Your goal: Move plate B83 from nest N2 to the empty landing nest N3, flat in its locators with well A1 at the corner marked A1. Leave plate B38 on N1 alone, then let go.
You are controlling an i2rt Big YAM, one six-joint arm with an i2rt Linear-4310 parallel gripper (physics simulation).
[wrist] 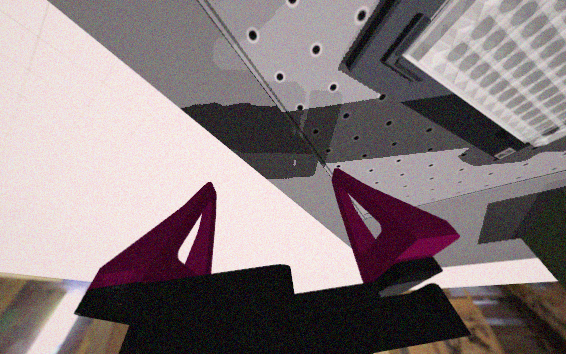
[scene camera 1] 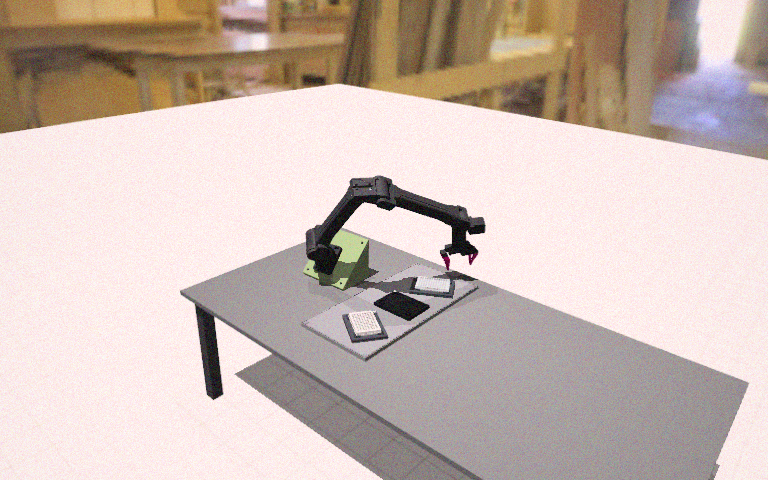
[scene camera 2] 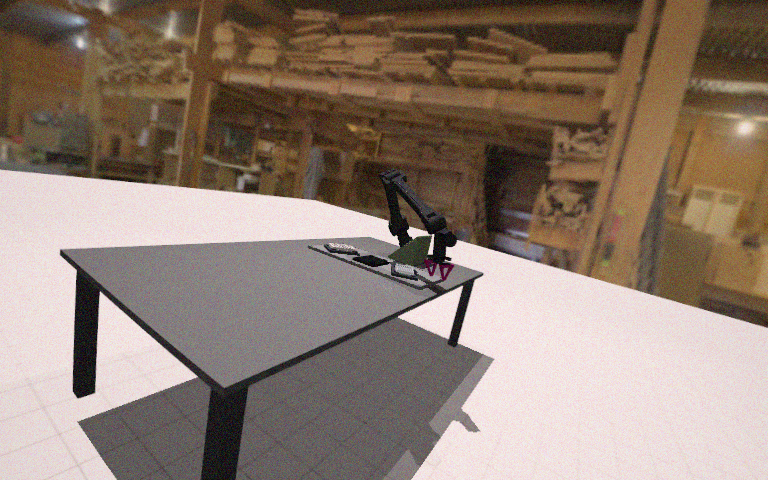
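A clear-white well plate (scene camera 1: 433, 284) (scene camera 2: 405, 269) (wrist: 515, 65) sits in a dark nest (wrist: 372, 75) at the board's far end in scene camera 1. A cream-white well plate (scene camera 1: 364, 323) (scene camera 2: 340, 247) sits in another dark nest (scene camera 1: 369, 339) at the opposite end. Between them is a black nest (scene camera 1: 401, 305) (scene camera 2: 370, 260) with no light plate on it. Nest numbers, plate names and the A1 marks are too small to read. My gripper (scene camera 1: 459, 265) (scene camera 2: 438, 276) (wrist: 274, 180) is open and empty, above and beyond the clear-white plate, near the table's edge.
The nests stand on a pale perforated board (scene camera 1: 325, 323) (wrist: 295, 55) on the grey table (scene camera 1: 538, 362) (scene camera 2: 226, 305). The arm's green wedge-shaped base mount (scene camera 1: 355, 257) (scene camera 2: 414, 251) stands behind the board. The arm's shadow falls across the board and table.
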